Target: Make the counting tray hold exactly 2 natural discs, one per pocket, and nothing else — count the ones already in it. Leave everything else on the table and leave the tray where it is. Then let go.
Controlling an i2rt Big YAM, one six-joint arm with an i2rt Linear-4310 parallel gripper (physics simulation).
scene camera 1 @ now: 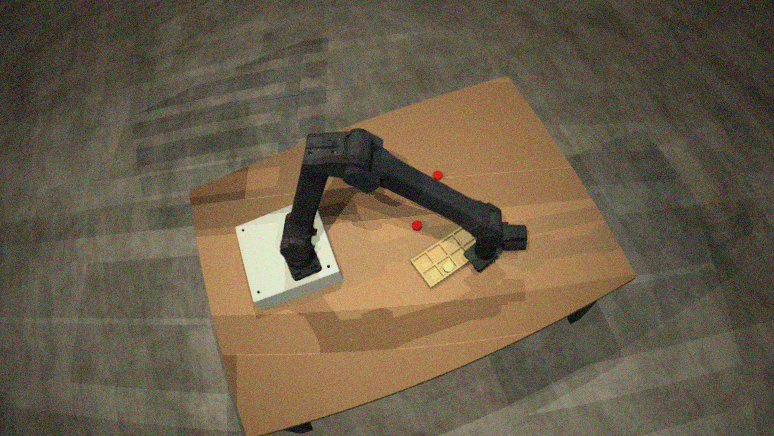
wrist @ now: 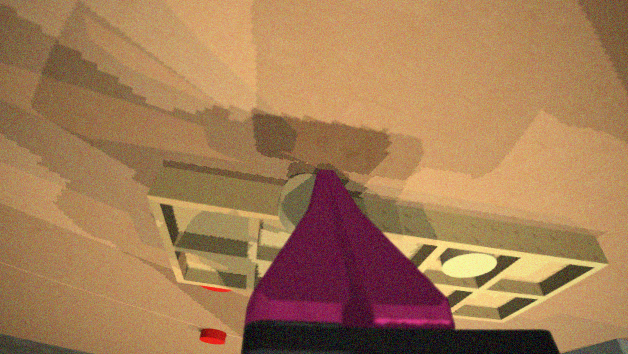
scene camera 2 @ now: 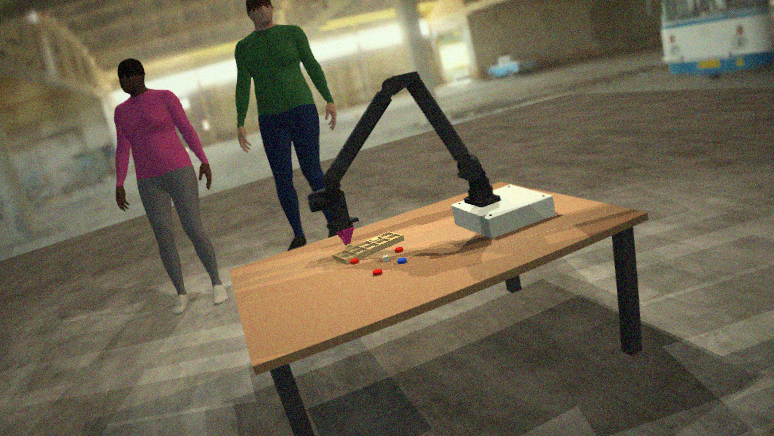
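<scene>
The tan counting tray [scene camera 1: 420,275] [scene camera 2: 379,248] [wrist: 525,238] has two rows of pockets. One pale natural disc [scene camera 1: 448,266] [wrist: 469,265] lies in a pocket near one end. Another pale disc [wrist: 295,200] shows at the outer side of the tray's long wall, tilted or raised against it, partly hidden behind the fingers. My gripper [scene camera 2: 347,243] [wrist: 324,180] is shut and empty, its magenta fingertips pointing down beside that long wall. In scene camera 1 the wrist hides the fingertips and part of the tray. The fingers cover several middle pockets in the wrist view.
Red discs [scene camera 1: 417,225] [scene camera 1: 437,174] [scene camera 2: 377,272] [scene camera 2: 354,261] [scene camera 2: 398,249] [wrist: 213,336] lie on the table beside the tray. A blue disc [scene camera 2: 401,261] and a small pale piece [scene camera 2: 385,258] lie among them. The arm stands on a white base box [scene camera 1: 265,259] [scene camera 2: 519,203].
</scene>
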